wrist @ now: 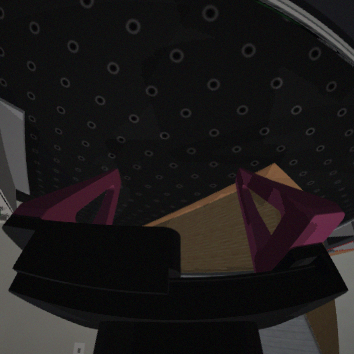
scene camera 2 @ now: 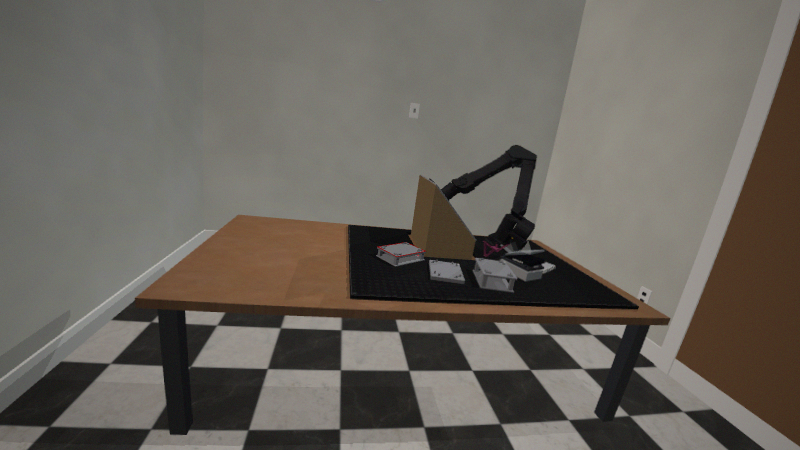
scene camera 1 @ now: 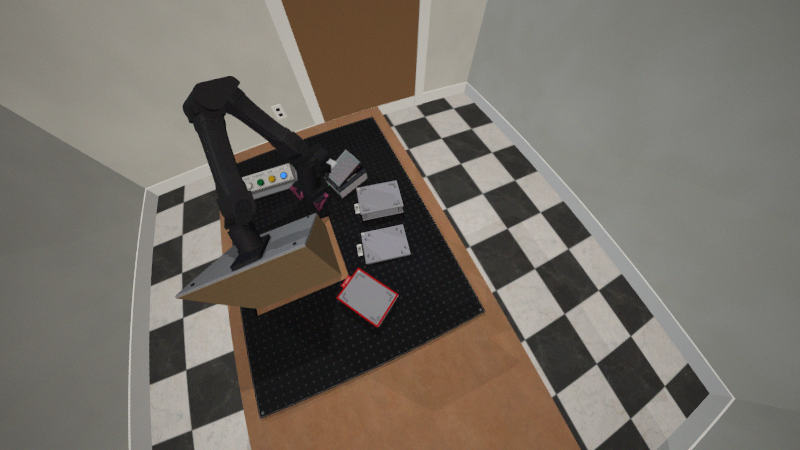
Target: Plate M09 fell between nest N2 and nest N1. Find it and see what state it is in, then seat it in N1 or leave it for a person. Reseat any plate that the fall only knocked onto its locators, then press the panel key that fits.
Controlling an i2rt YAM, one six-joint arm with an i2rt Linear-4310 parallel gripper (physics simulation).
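Places are measured from the arm's base along level axes (x up, y back, z right), in millimetres.
Where they show: gripper, fingertip midpoint: (wrist: 177, 174) (scene camera 2: 490, 253) (scene camera 1: 310, 204); arm's base, link origin: (scene camera 2: 441, 197) (scene camera 1: 254, 251).
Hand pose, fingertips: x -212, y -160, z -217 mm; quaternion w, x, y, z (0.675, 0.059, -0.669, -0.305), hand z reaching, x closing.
Note:
Each offset is from my fingertips to the top centre of the thing. "pt": to the spot under its first point. Level surfaces: height alone.
My gripper (scene camera 1: 309, 197) (scene camera 2: 495, 247) (wrist: 177, 174) is open and empty, low over the mat between the key panel and the nests. Beside it, a grey plate (scene camera 1: 345, 168) (scene camera 2: 524, 250) sits tilted on a grey block-like nest @(pt dz +23, dx +33, dy -179 mm) (scene camera 1: 351, 186) (scene camera 2: 528, 273), with a dark gap beneath; whether the gripper body touches it is unclear. A taller nest with a flat grey plate @(dz +139, dx +45, dy -250 mm) (scene camera 1: 379, 197) (scene camera 2: 495, 268) stands next to it, then a low grey plate @(dz +302, dx +9, dy -182 mm) (scene camera 1: 385, 244) (scene camera 2: 446, 270). A red-edged plate @(dz +440, dx +29, dy -39 mm) (scene camera 1: 367, 297) (scene camera 2: 400, 249) lies flat on a raised support, turned askew. Labels are unreadable.
The key panel @(dz -199, dx +67, dy +114 mm) (scene camera 1: 269, 180) shows green, yellow and blue keys behind the gripper. The wooden arm stand (scene camera 1: 296, 275) (scene camera 2: 441, 229) (wrist: 215, 235) rises between the gripper and the red-edged plate. The black dotted mat @(dx -16 mm) (scene camera 1: 313, 369) (scene camera 2: 380, 288) (wrist: 165, 110) lies on the wooden table @(dx -29 mm) (scene camera 1: 402, 414) (scene camera 2: 240, 274).

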